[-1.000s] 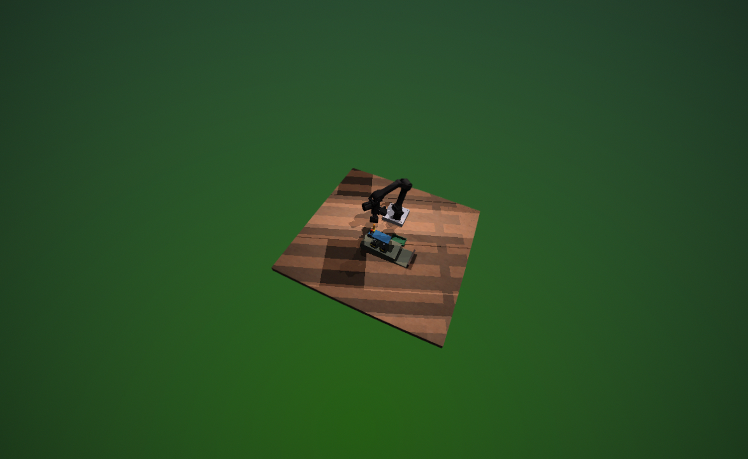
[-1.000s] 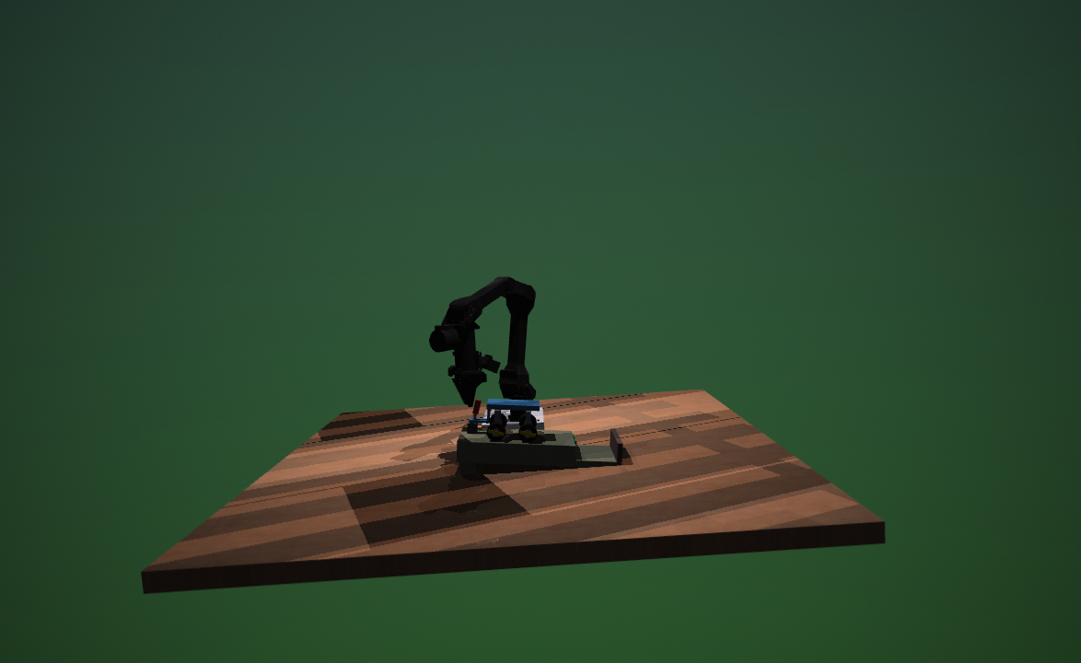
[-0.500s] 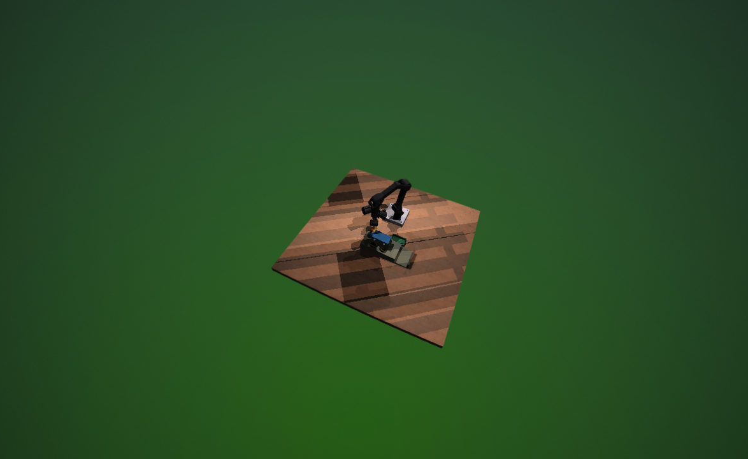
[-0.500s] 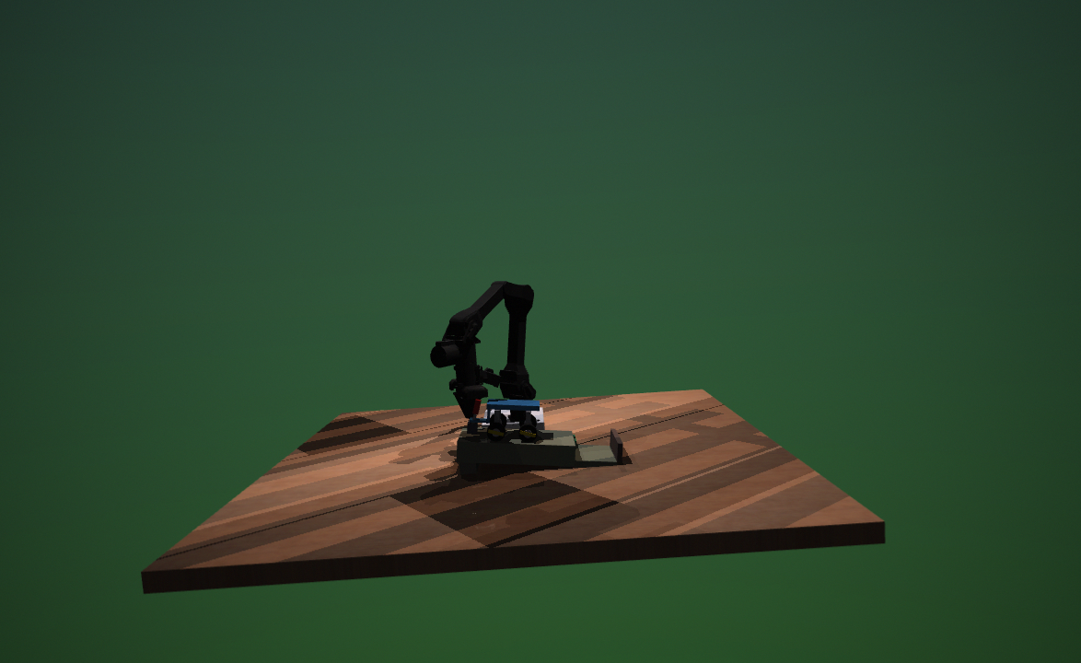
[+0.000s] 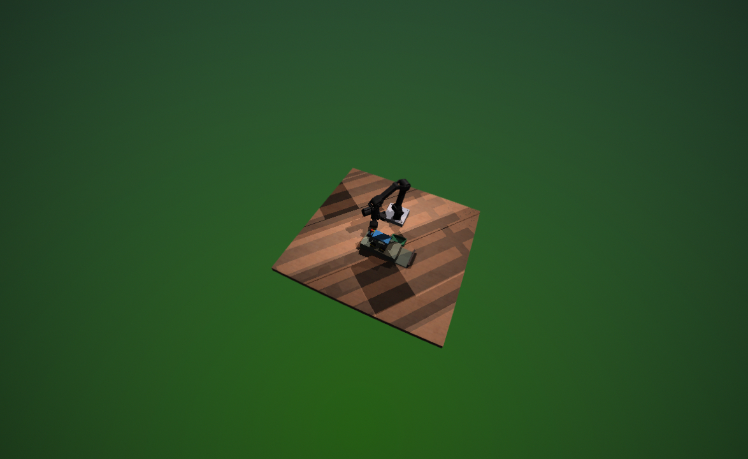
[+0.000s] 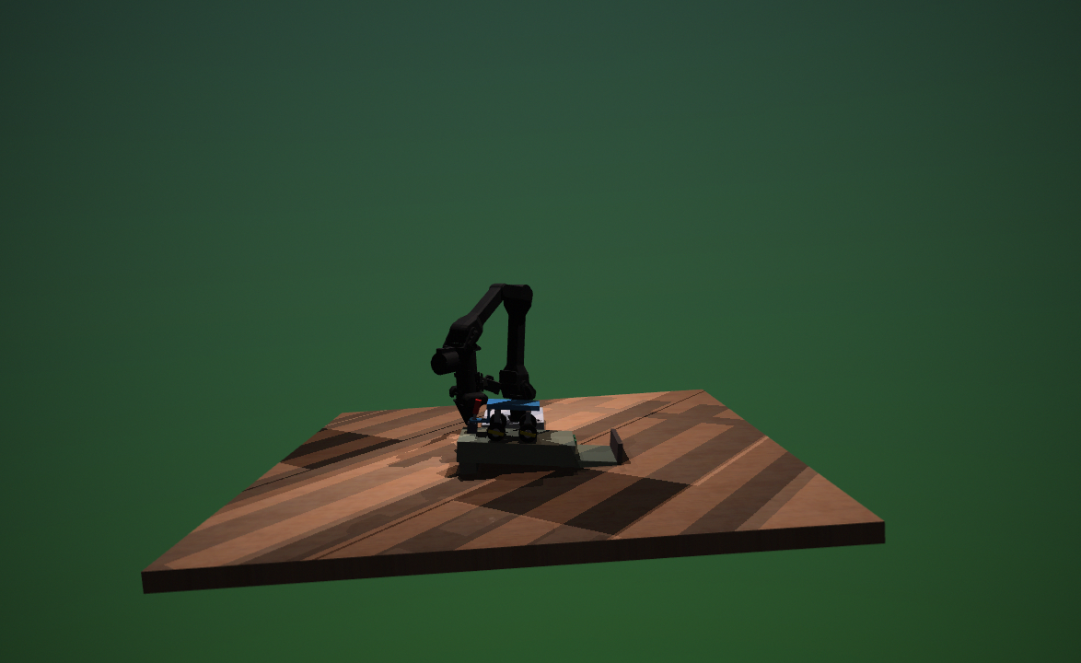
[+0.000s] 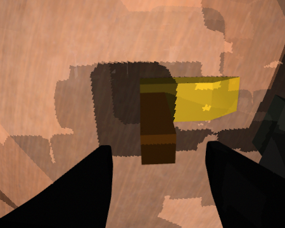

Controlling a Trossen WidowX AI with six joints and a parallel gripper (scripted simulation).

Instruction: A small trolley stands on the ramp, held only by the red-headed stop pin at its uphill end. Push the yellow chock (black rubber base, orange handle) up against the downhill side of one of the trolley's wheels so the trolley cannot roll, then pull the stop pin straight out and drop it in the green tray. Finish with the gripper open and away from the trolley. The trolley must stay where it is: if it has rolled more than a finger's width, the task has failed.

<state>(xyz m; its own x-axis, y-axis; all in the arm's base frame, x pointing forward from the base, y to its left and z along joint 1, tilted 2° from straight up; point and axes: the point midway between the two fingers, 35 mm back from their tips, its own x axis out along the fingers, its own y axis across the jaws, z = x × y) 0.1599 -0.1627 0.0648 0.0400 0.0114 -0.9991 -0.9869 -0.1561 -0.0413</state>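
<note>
The yellow chock lies 40 mm below my gripper tip and 20 mm ahead of it. Round my gripper tip: trolley 170 mm ahead, 90 mm to the left, 40 mm above; red-headed stop pin 130 mm ahead, 60 mm above; ramp 170 mm ahead, 100 mm to the left, 20 mm below.
</note>
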